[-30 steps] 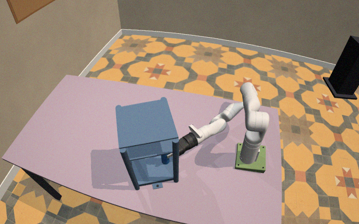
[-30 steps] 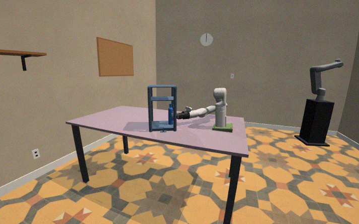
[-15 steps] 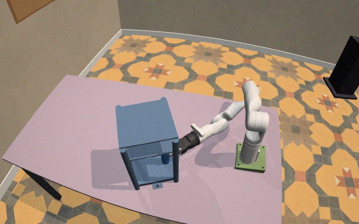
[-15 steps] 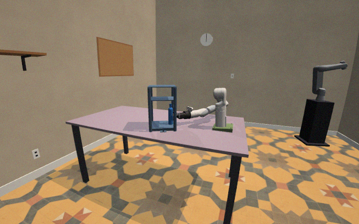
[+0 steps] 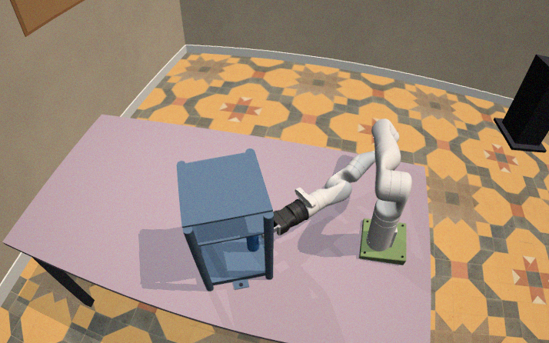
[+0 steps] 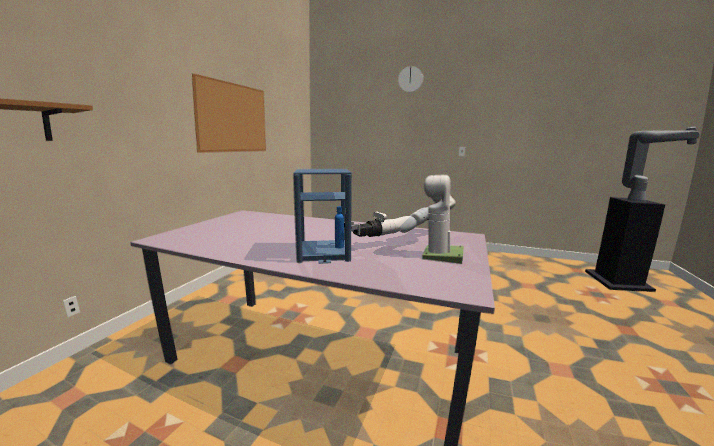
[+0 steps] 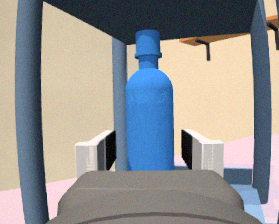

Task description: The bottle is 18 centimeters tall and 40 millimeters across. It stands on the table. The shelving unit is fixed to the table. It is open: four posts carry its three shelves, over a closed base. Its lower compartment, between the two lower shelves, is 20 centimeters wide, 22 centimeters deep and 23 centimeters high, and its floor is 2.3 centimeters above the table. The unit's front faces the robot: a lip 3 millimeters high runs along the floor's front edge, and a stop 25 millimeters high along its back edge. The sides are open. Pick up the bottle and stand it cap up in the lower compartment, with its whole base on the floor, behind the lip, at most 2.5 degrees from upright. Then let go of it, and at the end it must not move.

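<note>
Right now my hand is 30 mm short of the blue bottle, 20 mm to the right of it and 30 mm below it. Also, from my hand: shelving unit 100 mm ahead, 40 mm to the left, 70 mm above.
</note>
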